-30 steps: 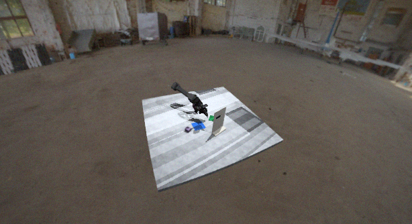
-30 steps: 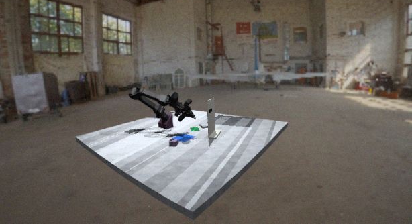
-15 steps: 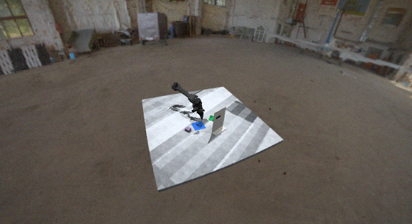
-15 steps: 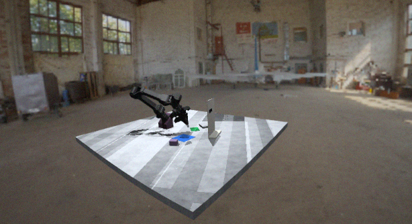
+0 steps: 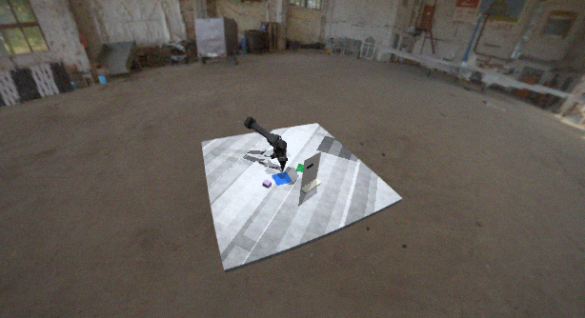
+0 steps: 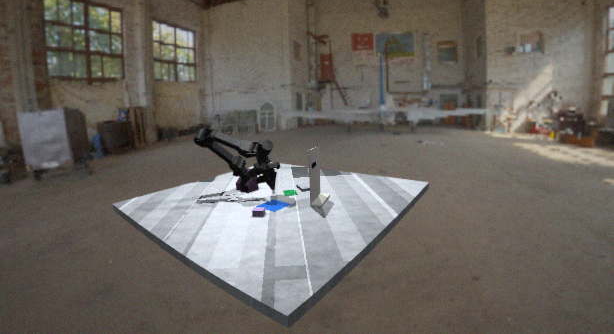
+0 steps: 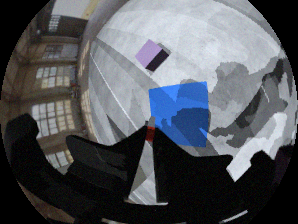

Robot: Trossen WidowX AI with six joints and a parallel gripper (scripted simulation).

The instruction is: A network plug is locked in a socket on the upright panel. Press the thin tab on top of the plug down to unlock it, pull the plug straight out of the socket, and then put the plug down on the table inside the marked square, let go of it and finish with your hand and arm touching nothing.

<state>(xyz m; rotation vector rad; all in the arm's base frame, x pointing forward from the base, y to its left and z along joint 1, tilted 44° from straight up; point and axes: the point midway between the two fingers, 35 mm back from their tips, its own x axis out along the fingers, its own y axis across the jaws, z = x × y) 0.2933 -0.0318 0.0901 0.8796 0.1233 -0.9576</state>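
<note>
The blue flat patch lies 8 cm below my gripper tip and 1 cm behind it. Also, from my gripper tip: small green patch: 19 cm to the left, 8 cm below, 8 cm behind; then small dark purple block: 13 cm to the right, 7 cm below, 3 cm ahead; then grey upright panel: 16 cm to the left, 13 cm ahead, 4 cm above.
</note>
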